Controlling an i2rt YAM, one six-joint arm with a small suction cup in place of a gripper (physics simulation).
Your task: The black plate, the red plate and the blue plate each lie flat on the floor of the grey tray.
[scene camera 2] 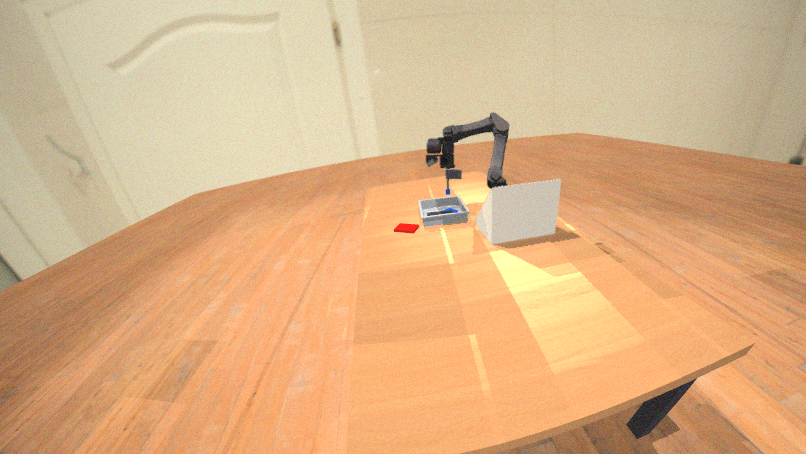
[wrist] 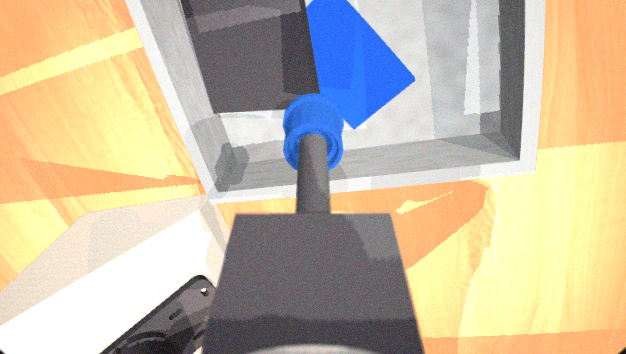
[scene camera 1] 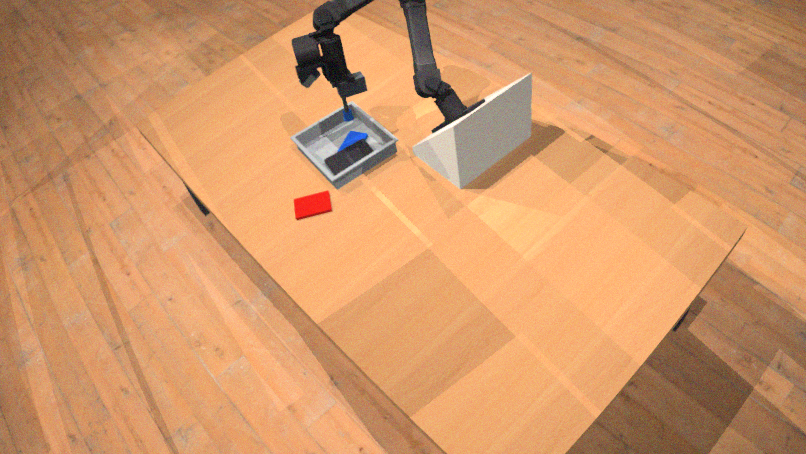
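The black plate is in the grey tray. It overlaps the blue plate, whose covered part is hidden; the black plate seems to rest on it, slightly tilted. A corner of the blue plate sticks out towards the middle of the tray. The red plate lies flat on the table outside the tray and does not show in the wrist view. My suction cup is blue, holds nothing and hangs above the tray's far part.
A white wedge-shaped block stands beside the tray, close to the arm's base. Its tall face rises above the tray's walls. The table's long edge runs on the red plate's side.
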